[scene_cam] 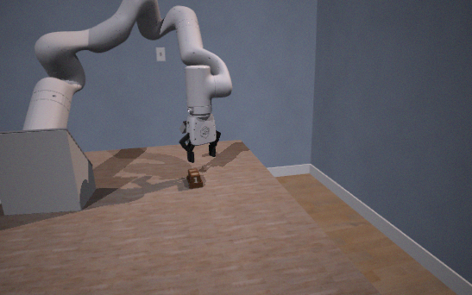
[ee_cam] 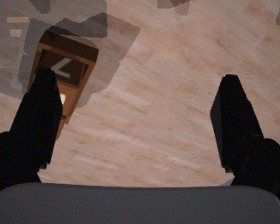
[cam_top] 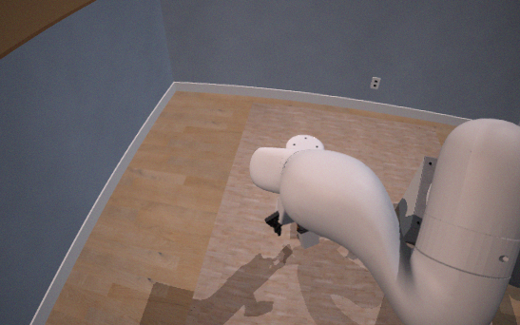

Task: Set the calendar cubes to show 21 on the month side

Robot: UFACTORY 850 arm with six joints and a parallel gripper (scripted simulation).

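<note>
The brown wooden date cube lies 40 mm behind my hand, 80 mm to the right of it and 50 mm below it. Also, from my hand: brown tray: 40 mm behind, 70 mm to the right, 60 mm below.
</note>
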